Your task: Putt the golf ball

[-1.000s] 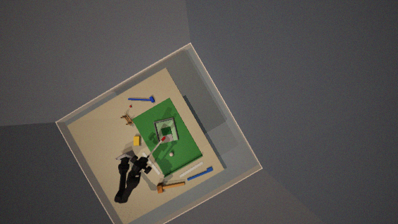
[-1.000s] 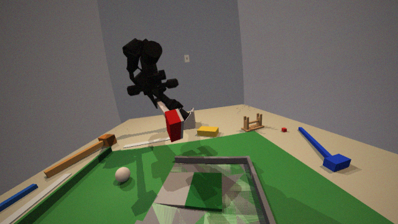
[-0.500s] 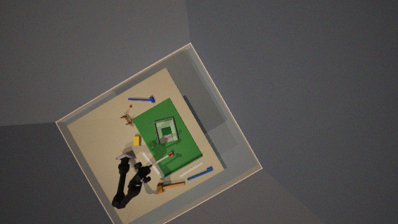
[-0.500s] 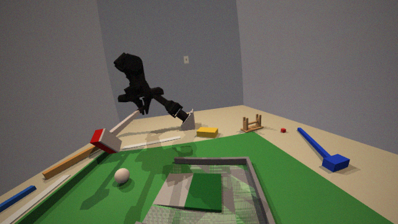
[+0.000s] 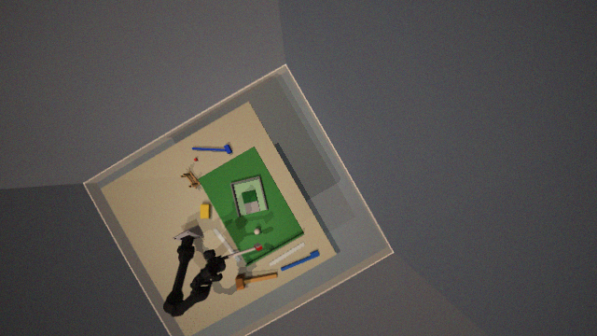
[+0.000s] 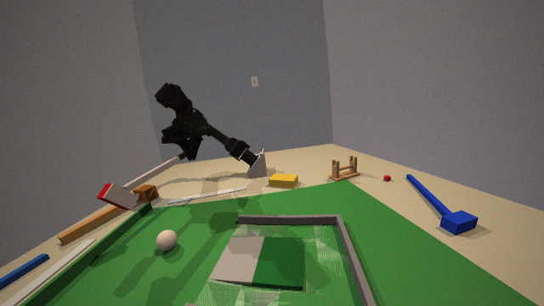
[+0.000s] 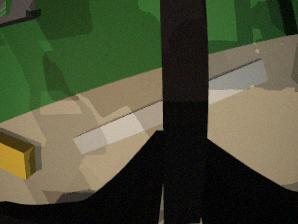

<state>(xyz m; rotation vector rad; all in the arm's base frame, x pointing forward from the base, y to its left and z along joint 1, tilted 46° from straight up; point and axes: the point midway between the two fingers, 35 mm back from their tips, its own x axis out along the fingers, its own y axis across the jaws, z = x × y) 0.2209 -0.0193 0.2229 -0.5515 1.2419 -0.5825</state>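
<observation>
My gripper tip is now 130 mm short of the red putter, 10 mm to the left of it and 10 mm below it. From my gripper tip the other things lie so: yellow block (70 mm behind, 310 mm to the left, 130 mm below); then white golf ball (230 mm ahead, 40 mm to the left, 120 mm below); then green mat (240 mm ahead, 220 mm to the left, 150 mm below).
</observation>
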